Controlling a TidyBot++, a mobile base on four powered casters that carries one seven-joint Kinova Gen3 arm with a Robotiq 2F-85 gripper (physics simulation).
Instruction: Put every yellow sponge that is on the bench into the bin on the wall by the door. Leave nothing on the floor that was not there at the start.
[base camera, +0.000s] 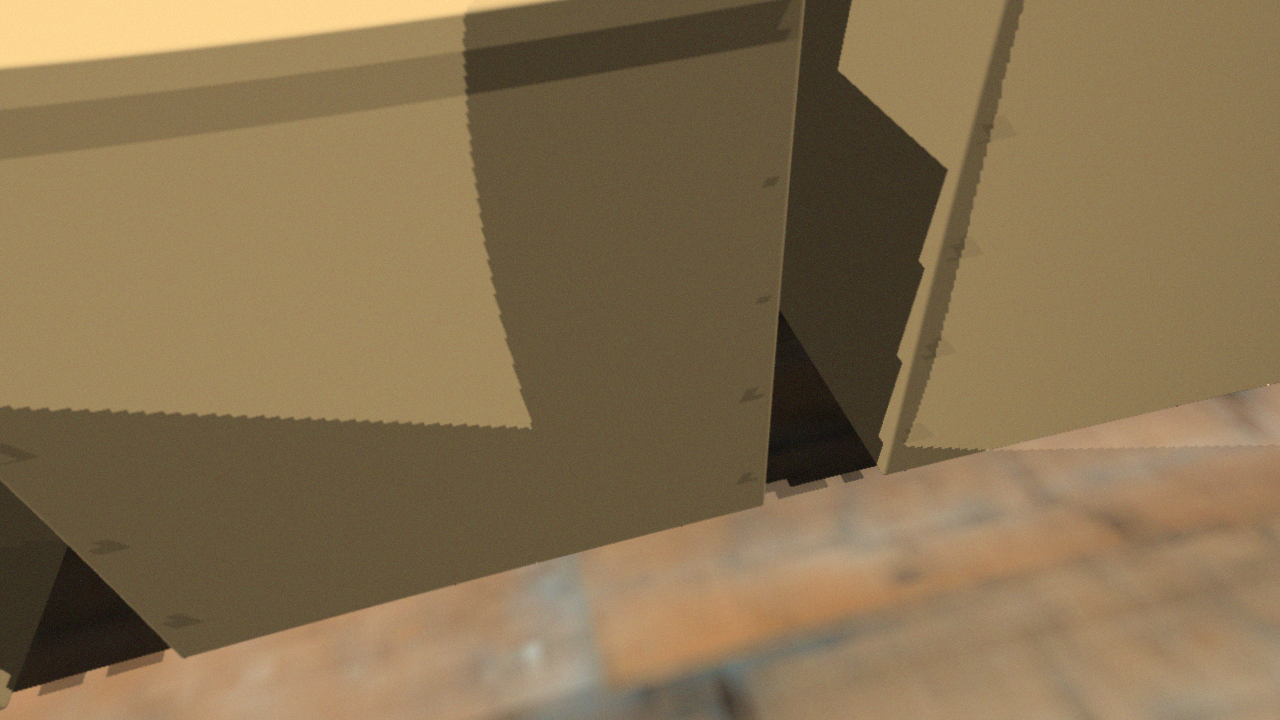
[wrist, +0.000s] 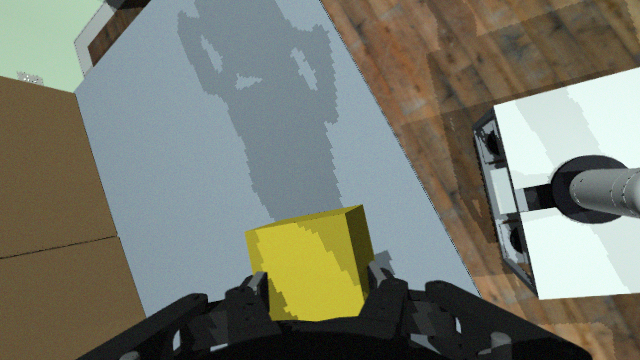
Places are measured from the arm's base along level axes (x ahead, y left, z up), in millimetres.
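Pixels of known places: gripper, fingertip midpoint: (wrist: 318, 279); arm's base, link origin: (wrist: 593, 189).
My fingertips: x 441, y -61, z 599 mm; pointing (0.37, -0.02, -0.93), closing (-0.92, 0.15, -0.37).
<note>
Ahead of a thing's pixels: the offset from my fingertips to its top centre. "*": to the spot under its first point. Level surfaces: height alone.
A yellow sponge {10 mm left, 3 mm back, 25 mm up} (wrist: 312, 255), block-shaped, is between the two fingers of my gripper (wrist: 318, 279) at the lower middle of the wrist view. My gripper is shut on it, with a fingertip against each side. The sponge is held above the blue-grey bench top {82 mm down} (wrist: 165, 165), on which the arm's shadow lies. The sponge's near end is hidden by the gripper. The bin on the wall does not show in either view.
Brown panels {* 162 mm right, 372 mm ahead, 26 mm down} (wrist: 50, 165) border the bench top on the left. The white robot base (wrist: 565, 260) stands right of the bench on the wood floor {996 mm down} (wrist: 400, 65). In the base view, tan panels {* 198 mm left, 132 mm back, 795 mm down} (base camera: 250, 268) with dark gaps stand close above the floor (base camera: 895, 626).
</note>
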